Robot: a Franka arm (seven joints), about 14 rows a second.
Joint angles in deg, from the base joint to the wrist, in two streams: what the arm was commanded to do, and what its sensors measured. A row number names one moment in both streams.
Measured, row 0:
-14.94 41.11 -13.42 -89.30 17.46 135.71 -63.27
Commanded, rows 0 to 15:
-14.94 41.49 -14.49 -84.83 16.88 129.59 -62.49
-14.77 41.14 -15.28 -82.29 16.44 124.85 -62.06
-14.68 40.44 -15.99 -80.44 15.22 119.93 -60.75
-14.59 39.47 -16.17 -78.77 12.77 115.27 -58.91
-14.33 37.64 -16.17 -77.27 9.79 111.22 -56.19
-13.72 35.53 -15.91 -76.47 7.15 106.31 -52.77
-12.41 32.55 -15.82 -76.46 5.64 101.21 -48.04
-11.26 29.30 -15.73 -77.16 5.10 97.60 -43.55
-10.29 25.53 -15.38 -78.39 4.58 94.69 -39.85
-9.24 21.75 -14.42 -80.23 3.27 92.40 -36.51
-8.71 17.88 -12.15 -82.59 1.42 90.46 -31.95
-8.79 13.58 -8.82 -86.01 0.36 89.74 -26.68
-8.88 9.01 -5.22 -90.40 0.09 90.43 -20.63
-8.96 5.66 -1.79 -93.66 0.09 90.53 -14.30
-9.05 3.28 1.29 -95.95 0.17 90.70 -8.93
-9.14 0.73 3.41 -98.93 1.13 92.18 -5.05
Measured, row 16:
-8.75 8.46 -0.89 -88.58 1.26 88.82 -13.78
